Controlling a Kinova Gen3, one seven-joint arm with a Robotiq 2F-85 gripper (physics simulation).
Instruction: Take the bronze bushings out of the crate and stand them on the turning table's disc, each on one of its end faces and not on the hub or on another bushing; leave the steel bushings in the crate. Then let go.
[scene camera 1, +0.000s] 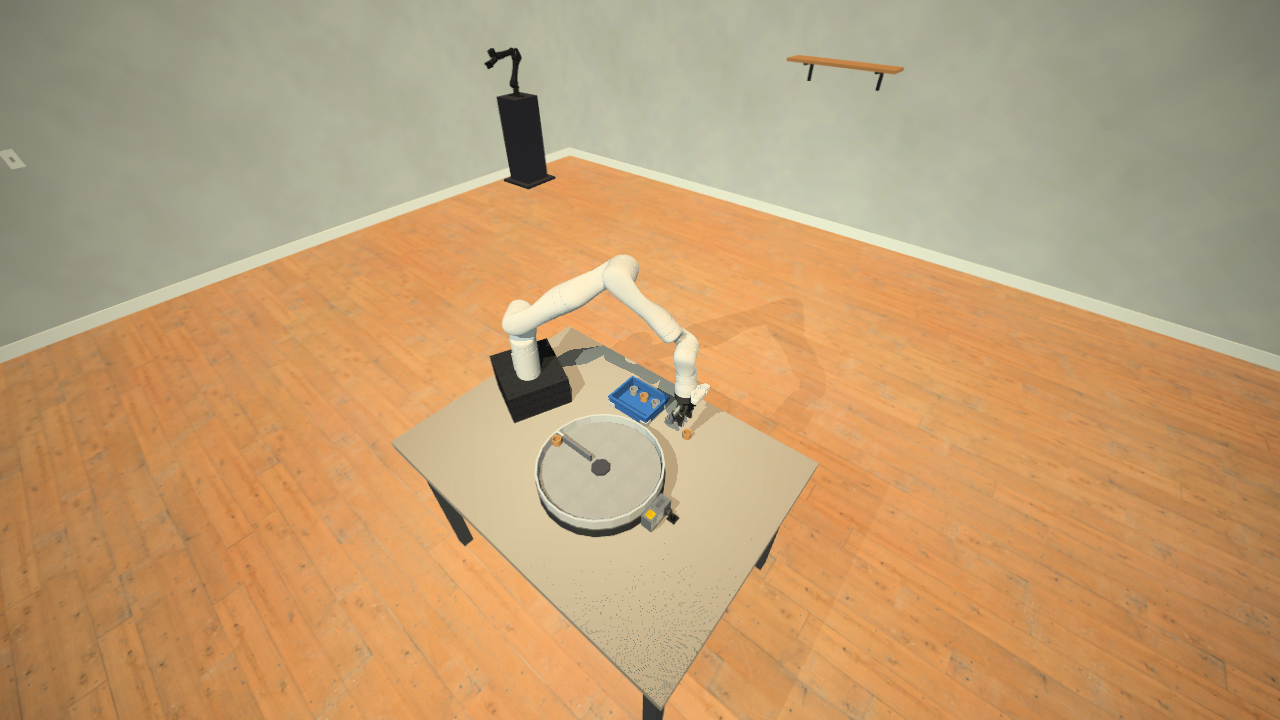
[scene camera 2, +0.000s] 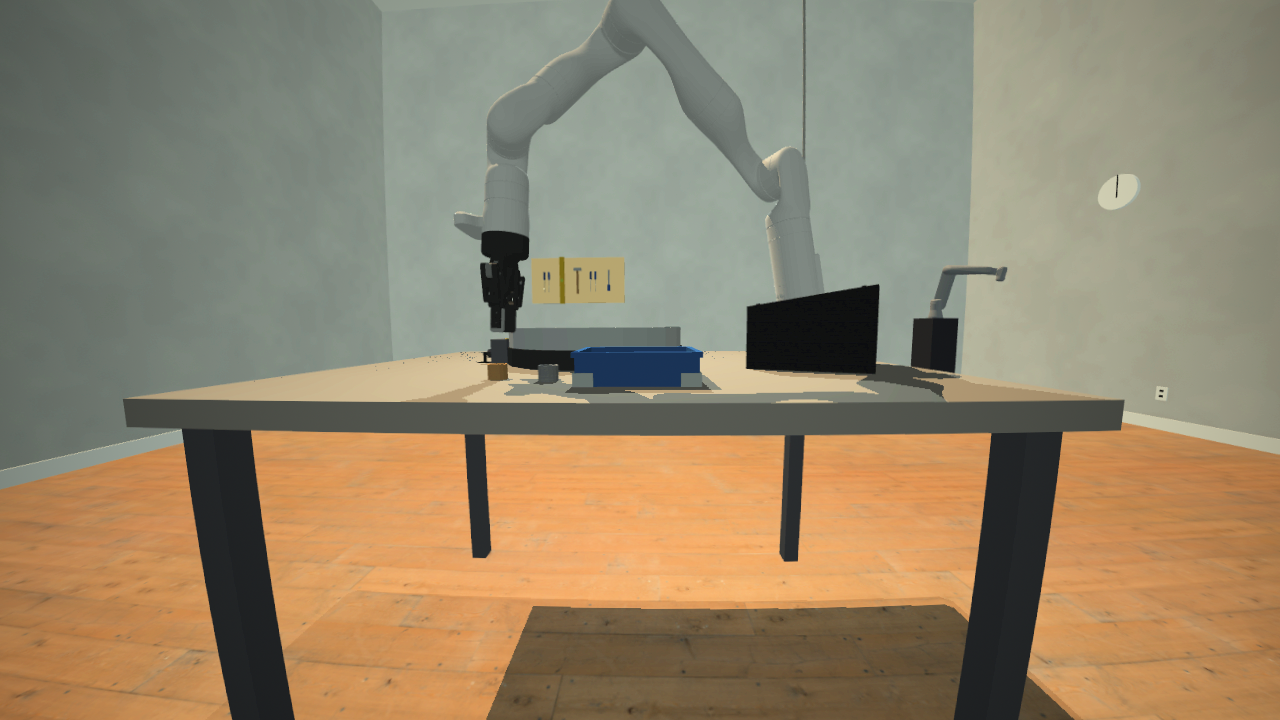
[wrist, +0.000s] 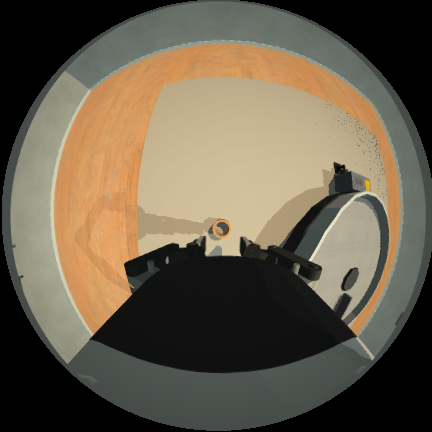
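Pixels of known places: gripper, between the fingertips: (scene camera 1: 685, 421) (scene camera 2: 503, 332) (wrist: 222, 242); arm's base, origin of its link: (scene camera 1: 528, 371) (scene camera 2: 798, 301).
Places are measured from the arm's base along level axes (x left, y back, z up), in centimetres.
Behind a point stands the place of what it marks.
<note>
A bronze bushing (scene camera 1: 686, 434) {z -11.9, x 19.5, y -59.8 cm} (scene camera 2: 497, 371) {z -12.7, x 22.3, y -58.7 cm} (wrist: 221, 220) {z -11.6, x 20.8, y -60.7 cm} stands on end on the table beside the turning table. My gripper (scene camera 2: 503, 329) {z -6.3, x 20.5, y -58.1 cm} (wrist: 222, 242) {z -6.3, x 20.5, y -58.1 cm} points down above the table close to it, partly open, with nothing between the fingers. The blue crate (scene camera 1: 628, 411) {z -11.5, x 15.4, y -36.2 cm} (scene camera 2: 635, 368) {z -11.5, x 29.4, y -36.0 cm} holds a bronze bushing (scene camera 1: 644, 396) {z -13.1, x 26.6, y -35.2 cm} between two steel bushings, one (scene camera 1: 633, 390) {z -13.3, x 26.7, y -29.5 cm} at the left and one (scene camera 1: 655, 402) {z -12.8, x 26.5, y -40.7 cm} at the right. Another bronze bushing (scene camera 1: 556, 439) {z -8.2, x -12.6, y -26.6 cm} is on the disc (scene camera 1: 617, 497) {z -8.8, x -16.6, y -57.8 cm} (wrist: 367, 240) {z -8.8, x -17.3, y -55.6 cm} near its rim, beside the bar's outer end. The hub (scene camera 1: 600, 467) {z -8.0, x -11.9, y -46.5 cm} (wrist: 350, 279) {z -8.0, x -11.1, y -46.5 cm} is bare.
A steel bushing (scene camera 2: 547, 373) {z -12.7, x 24.6, y -49.9 cm} is on the table between the crate and the loose bronze bushing. A bar (scene camera 1: 575, 445) {z -5.9, x -11.5, y -35.1 cm} (wrist: 342, 305) {z -7.2, x -11.0, y -38.9 cm} crosses the disc from hub to rim. A raised wall surrounds the disc. A grey box (scene camera 1: 656, 514) {z -8.3, x -14.1, y -71.1 cm} (wrist: 352, 181) {z -8.3, x -7.4, y -69.3 cm} with a yellow patch adjoins the turning table.
</note>
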